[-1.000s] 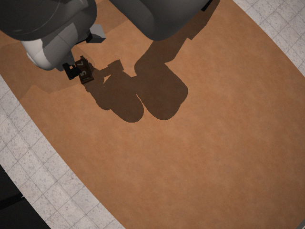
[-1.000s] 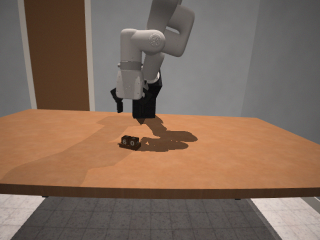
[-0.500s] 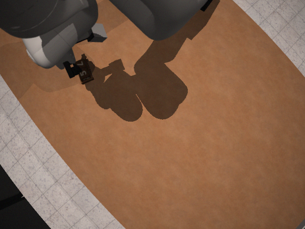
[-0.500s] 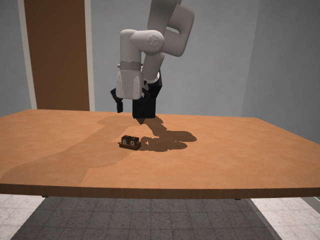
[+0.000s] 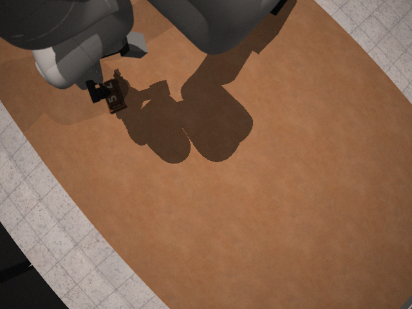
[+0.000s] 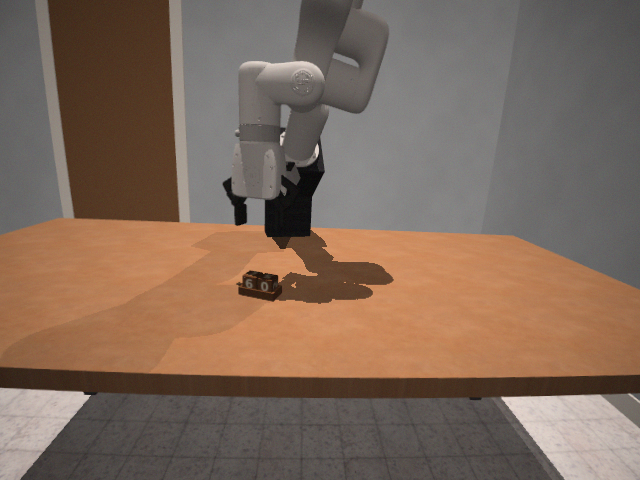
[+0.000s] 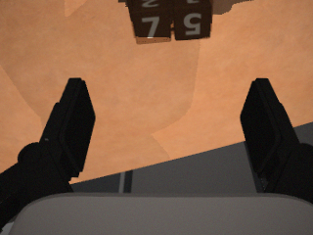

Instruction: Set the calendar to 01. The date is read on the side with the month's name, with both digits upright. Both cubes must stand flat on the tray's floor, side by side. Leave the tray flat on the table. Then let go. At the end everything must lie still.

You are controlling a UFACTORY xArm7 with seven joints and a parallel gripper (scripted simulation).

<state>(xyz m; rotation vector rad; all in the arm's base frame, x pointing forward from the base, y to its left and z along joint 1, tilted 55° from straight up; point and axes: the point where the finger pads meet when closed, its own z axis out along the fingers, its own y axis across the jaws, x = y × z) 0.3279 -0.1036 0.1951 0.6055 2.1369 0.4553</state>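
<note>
Right now the cube is 1 cm to the right of my hand and 12 cm below it. From my hand the other things lie so: calendar tray: 1 cm ahead, 14 cm below.
</note>
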